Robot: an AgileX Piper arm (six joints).
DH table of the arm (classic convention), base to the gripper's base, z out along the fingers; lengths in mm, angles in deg. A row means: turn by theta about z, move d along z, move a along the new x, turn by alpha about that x. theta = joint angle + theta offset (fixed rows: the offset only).
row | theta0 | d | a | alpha
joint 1 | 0 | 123 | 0 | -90
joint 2 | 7.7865 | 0 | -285 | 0
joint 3 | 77.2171 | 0 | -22 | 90
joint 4 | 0 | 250.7 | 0 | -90
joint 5 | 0 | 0 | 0 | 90
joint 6 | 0 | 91 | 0 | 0
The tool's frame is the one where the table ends.
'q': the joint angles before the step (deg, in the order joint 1, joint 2, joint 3, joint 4, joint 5, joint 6). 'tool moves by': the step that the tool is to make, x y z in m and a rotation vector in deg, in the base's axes. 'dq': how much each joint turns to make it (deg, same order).
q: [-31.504 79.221 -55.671 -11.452 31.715 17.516]
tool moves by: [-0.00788 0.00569 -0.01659 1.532 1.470 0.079]
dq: [-0.001 -0.666 4.032 0.479 -1.337 -0.002]
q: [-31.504 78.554 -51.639 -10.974 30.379 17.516]
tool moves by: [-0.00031 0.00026 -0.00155 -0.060 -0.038 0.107]
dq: [-0.002 0.000 0.385 -0.067 -0.458 -0.003]
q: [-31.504 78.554 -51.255 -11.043 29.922 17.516]
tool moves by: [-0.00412 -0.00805 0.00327 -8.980 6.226 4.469]
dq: [-0.001 0.000 -0.323 -11.286 0.888 -0.585]
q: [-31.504 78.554 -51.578 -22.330 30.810 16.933]
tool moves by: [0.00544 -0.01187 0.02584 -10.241 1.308 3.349]
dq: [0.000 -0.001 -4.221 -10.085 0.000 0.109]
